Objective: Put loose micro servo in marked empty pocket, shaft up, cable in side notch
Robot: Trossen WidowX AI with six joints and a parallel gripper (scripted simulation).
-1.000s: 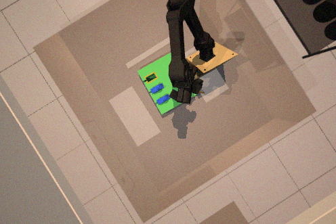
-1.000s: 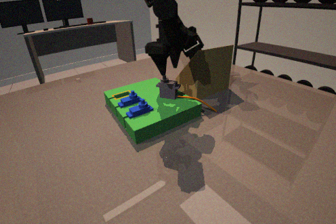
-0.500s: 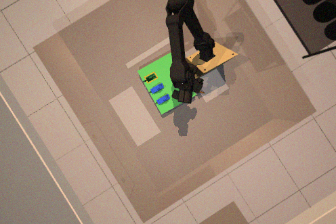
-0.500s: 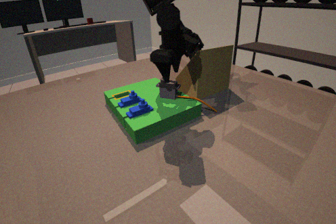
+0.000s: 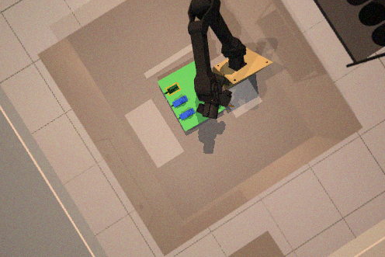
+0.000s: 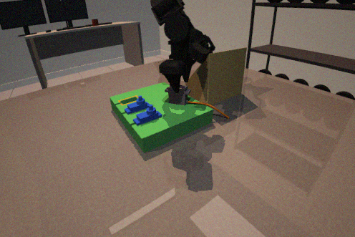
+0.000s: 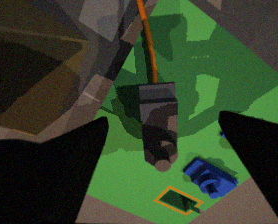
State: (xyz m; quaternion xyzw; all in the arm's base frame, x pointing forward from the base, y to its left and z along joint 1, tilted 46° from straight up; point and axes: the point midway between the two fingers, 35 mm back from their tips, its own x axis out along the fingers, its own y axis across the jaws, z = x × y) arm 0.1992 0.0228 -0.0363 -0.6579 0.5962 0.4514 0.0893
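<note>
The green deck is 2 cm ahead of my gripper tip, 6 cm to the right of it and 8 cm below it.
</note>
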